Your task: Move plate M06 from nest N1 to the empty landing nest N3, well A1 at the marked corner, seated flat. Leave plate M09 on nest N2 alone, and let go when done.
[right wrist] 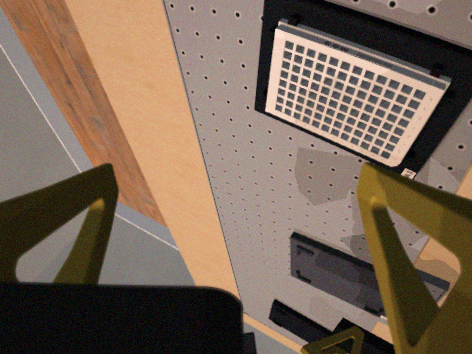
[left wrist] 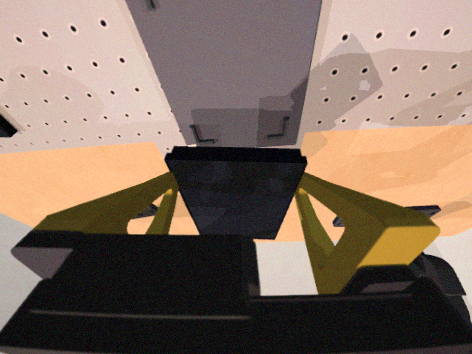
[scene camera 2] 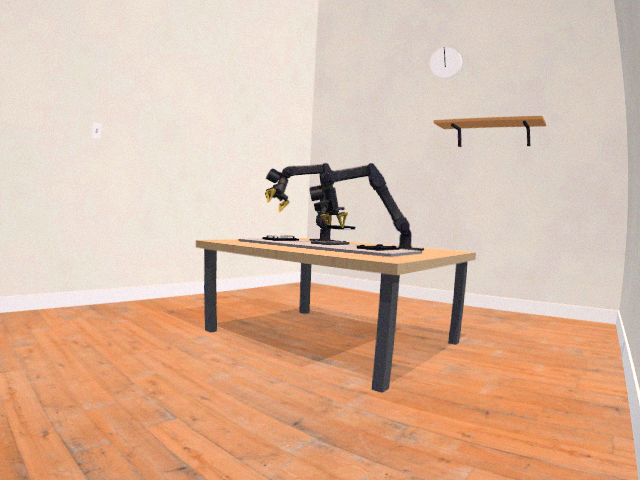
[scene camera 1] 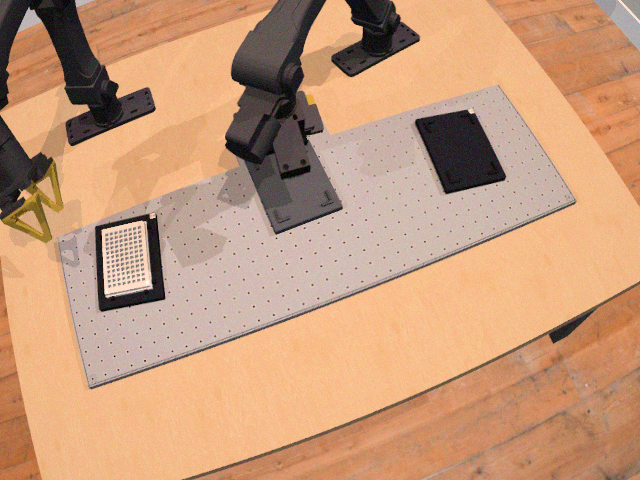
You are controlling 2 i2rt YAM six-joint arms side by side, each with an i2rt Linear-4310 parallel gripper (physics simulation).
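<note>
My left gripper is shut on the dark plate M06, fingers at its two sides, and holds it level above the board. In scene camera 1 the arm mostly hides gripper and plate. The grey landing nest N3 lies mid-board; its far part is hidden by the arm in scene camera 1, and its visible corner brackets hold no plate. The black nest N1 is empty. White plate M09 sits on nest N2. My right gripper is open and empty.
The perforated grey board carries the three nests on the wooden table. The right arm's gripper hangs off the board's left end in scene camera 1, near N2. The left arm reaches across above N3. Both arm bases stand behind the board.
</note>
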